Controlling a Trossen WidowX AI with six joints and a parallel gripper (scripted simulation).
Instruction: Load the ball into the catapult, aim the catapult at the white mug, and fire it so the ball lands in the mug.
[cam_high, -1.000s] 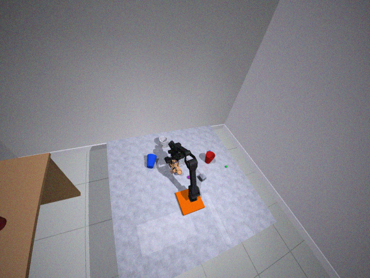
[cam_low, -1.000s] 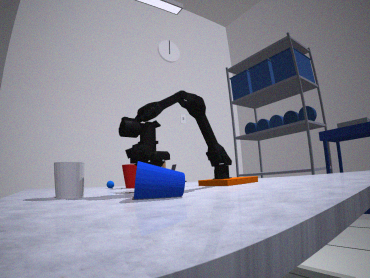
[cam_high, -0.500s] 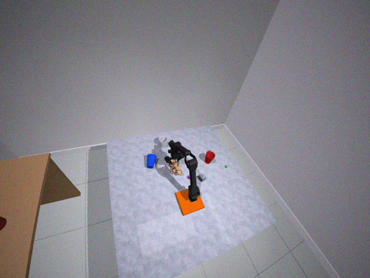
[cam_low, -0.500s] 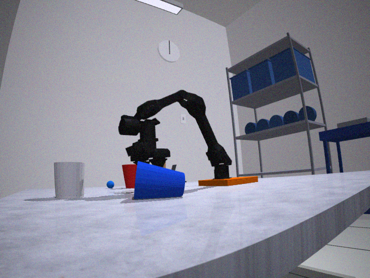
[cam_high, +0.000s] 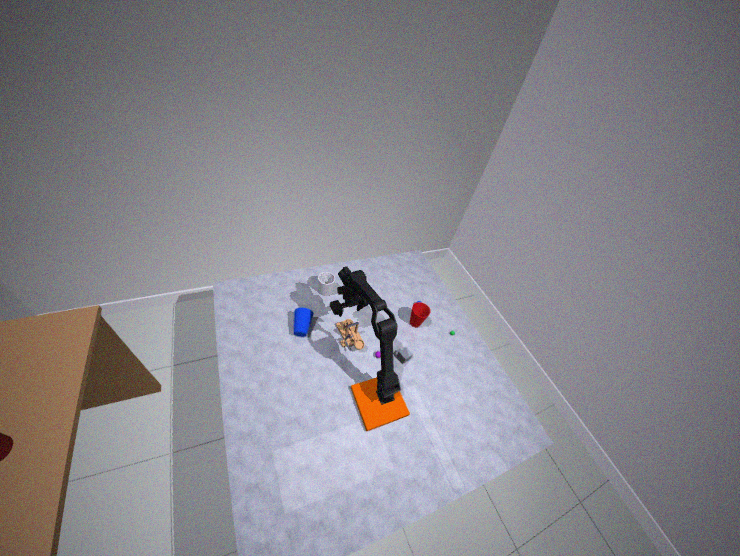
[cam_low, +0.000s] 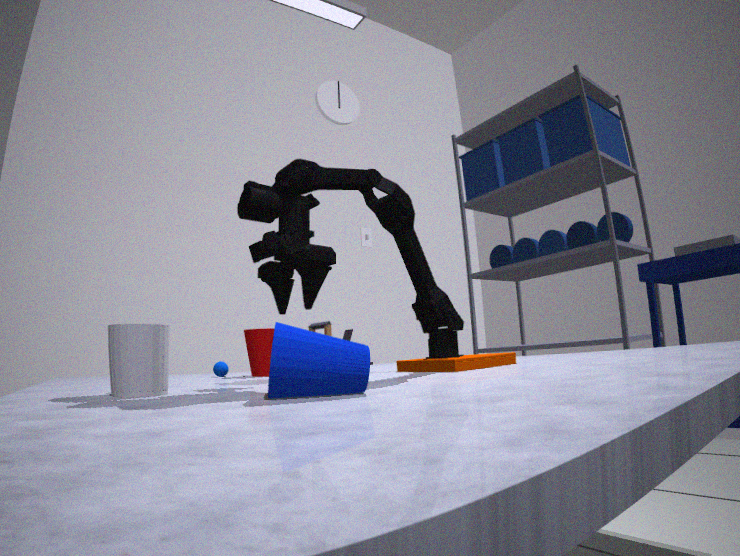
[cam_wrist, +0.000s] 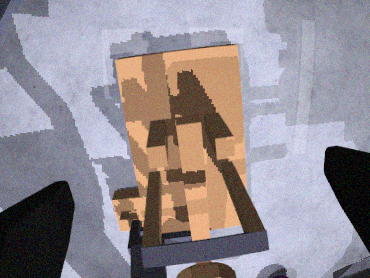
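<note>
Now: the purple ball 19 cm behind my gripper tip, 10 cm to the right of it and 11 cm below it. Also, from my gripper tip: grey block: 23 cm behind, 22 cm to the right, 10 cm below; wooden catapult: 7 cm behind, 1 cm to the left, 8 cm below; white mug: 27 cm ahead, 3 cm to the left, 10 cm below.
</note>
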